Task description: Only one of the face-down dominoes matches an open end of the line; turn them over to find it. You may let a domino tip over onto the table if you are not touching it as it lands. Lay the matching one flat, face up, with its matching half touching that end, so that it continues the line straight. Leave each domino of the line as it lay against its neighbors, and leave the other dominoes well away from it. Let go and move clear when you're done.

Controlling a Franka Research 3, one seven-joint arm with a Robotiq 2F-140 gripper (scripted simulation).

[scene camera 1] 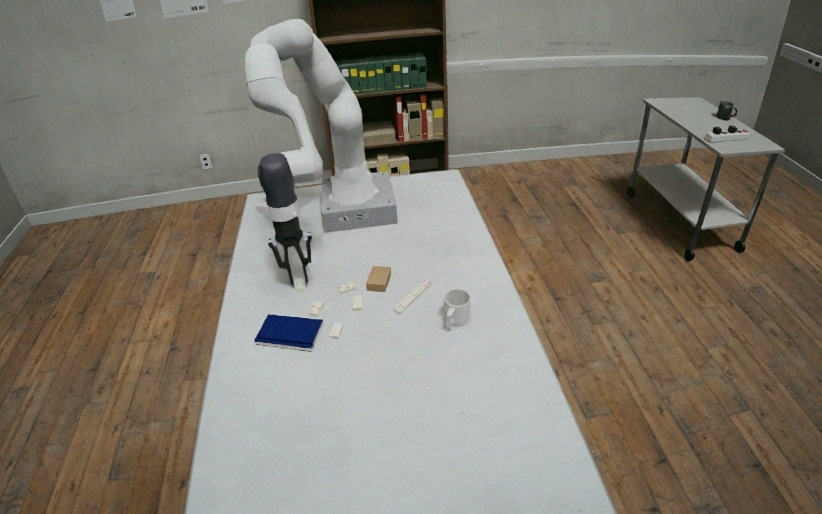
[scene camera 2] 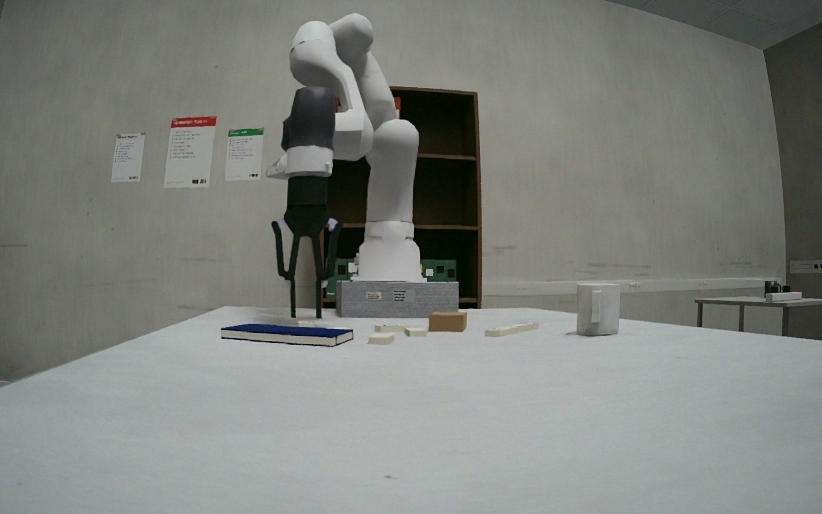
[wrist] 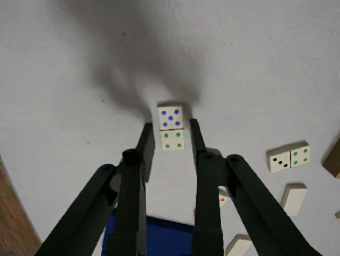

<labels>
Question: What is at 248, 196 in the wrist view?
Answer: My gripper.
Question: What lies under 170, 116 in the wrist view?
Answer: A domino.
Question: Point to a domino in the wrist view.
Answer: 295, 155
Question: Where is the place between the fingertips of my gripper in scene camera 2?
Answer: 305, 317
</labels>
